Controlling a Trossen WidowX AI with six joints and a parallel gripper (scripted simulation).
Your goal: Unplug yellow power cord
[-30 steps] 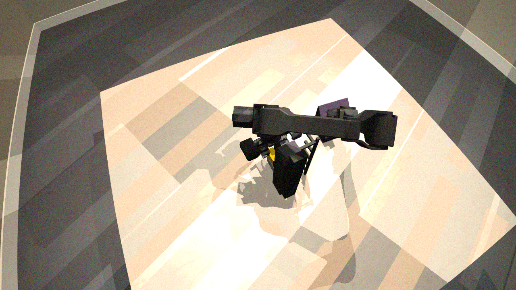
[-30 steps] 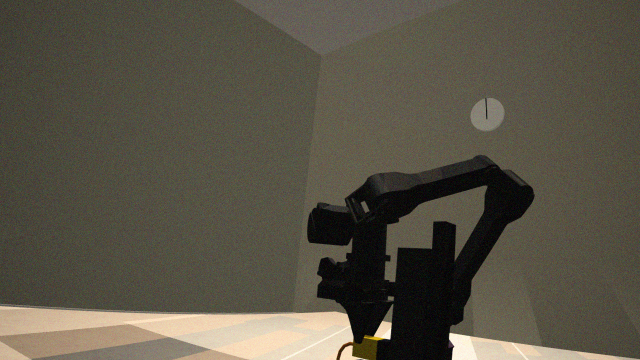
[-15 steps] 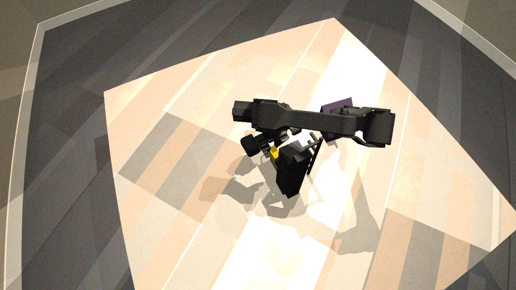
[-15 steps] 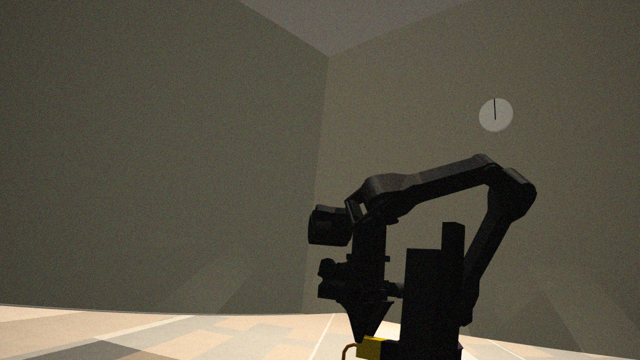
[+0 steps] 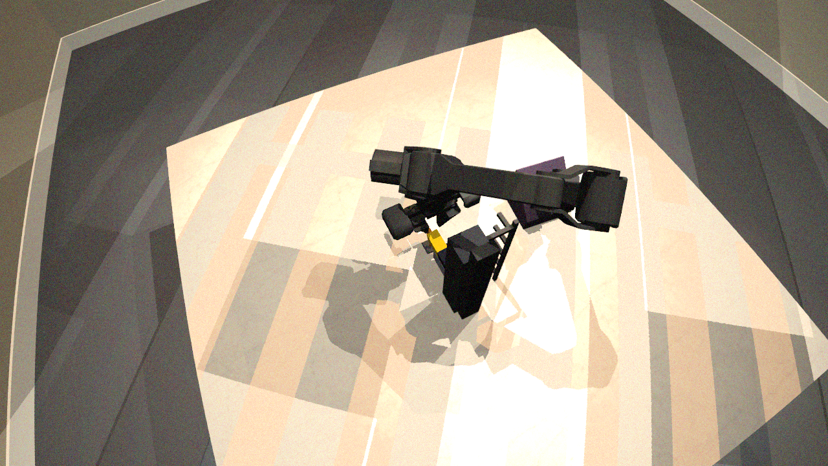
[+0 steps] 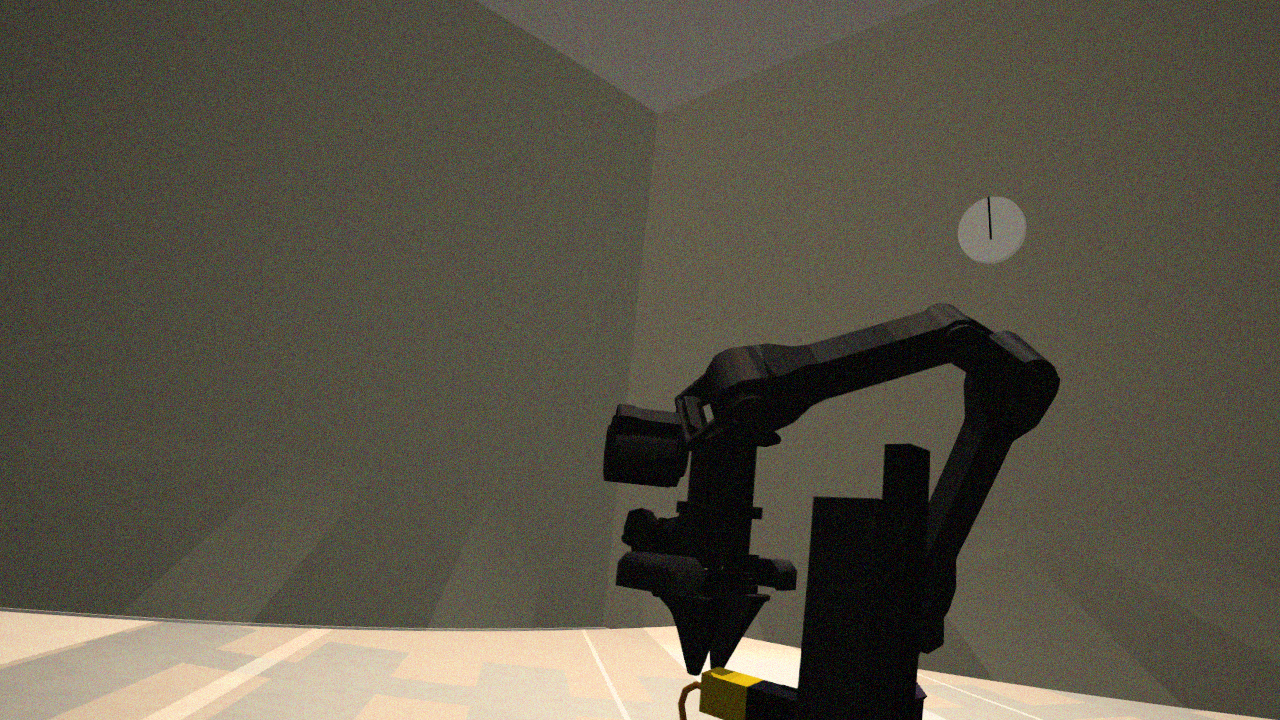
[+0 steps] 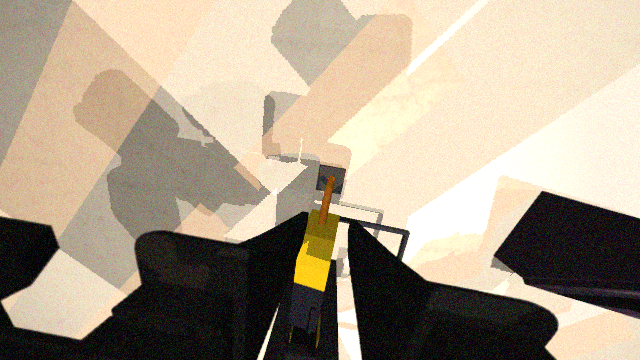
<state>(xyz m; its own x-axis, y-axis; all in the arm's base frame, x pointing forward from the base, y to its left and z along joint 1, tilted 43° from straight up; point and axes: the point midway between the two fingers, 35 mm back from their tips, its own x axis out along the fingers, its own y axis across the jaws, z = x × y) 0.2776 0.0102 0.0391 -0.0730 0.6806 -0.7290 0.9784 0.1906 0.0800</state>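
My gripper tip is 14 cm to the right of the black power strip, 3 cm below it and 3 cm past it.
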